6 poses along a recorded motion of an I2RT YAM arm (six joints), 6.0 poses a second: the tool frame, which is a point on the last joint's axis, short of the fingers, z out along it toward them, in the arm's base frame.
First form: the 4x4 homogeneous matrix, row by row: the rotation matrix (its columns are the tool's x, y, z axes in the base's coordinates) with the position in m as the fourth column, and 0 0 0 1 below. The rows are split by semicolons.
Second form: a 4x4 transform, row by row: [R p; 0 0 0 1], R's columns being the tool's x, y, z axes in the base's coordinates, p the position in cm. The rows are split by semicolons. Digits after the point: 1 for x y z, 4 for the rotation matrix.
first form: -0.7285 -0.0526 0.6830 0.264; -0.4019 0.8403 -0.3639 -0.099; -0.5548 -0.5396 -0.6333 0.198; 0 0 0 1
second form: -0.7285 -0.0526 0.6830 26.4; -0.4019 0.8403 -0.3639 -9.9; -0.5548 -0.5396 -0.6333 19.8; 0 0 0 1
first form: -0.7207 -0.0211 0.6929 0.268; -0.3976 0.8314 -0.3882 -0.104; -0.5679 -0.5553 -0.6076 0.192; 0 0 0 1
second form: -0.7207 -0.0211 0.6929 26.8; -0.3976 0.8314 -0.3882 -10.4; -0.5679 -0.5553 -0.6076 19.2; 0 0 0 1
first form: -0.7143 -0.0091 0.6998 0.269; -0.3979 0.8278 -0.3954 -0.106; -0.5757 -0.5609 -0.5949 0.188; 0 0 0 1
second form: -0.7143 -0.0091 0.6998 26.9; -0.3979 0.8278 -0.3954 -10.6; -0.5757 -0.5609 -0.5949 18.8; 0 0 0 1
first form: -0.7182 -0.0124 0.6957 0.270; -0.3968 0.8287 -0.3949 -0.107; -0.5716 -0.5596 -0.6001 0.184; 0 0 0 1
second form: -0.7182 -0.0124 0.6957 27.0; -0.3968 0.8287 -0.3949 -10.7; -0.5716 -0.5596 -0.6001 18.4; 0 0 0 1
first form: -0.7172 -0.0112 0.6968 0.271; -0.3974 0.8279 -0.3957 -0.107; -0.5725 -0.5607 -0.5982 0.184; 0 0 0 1
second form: -0.7172 -0.0112 0.6968 27.1; -0.3974 0.8279 -0.3957 -10.7; -0.5725 -0.5607 -0.5982 18.4; 0 0 0 1
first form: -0.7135 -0.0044 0.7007 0.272; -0.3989 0.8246 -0.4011 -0.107; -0.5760 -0.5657 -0.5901 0.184; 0 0 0 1
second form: -0.7135 -0.0044 0.7007 27.2; -0.3989 0.8246 -0.4011 -10.7; -0.5760 -0.5657 -0.5901 18.4; 0 0 0 1
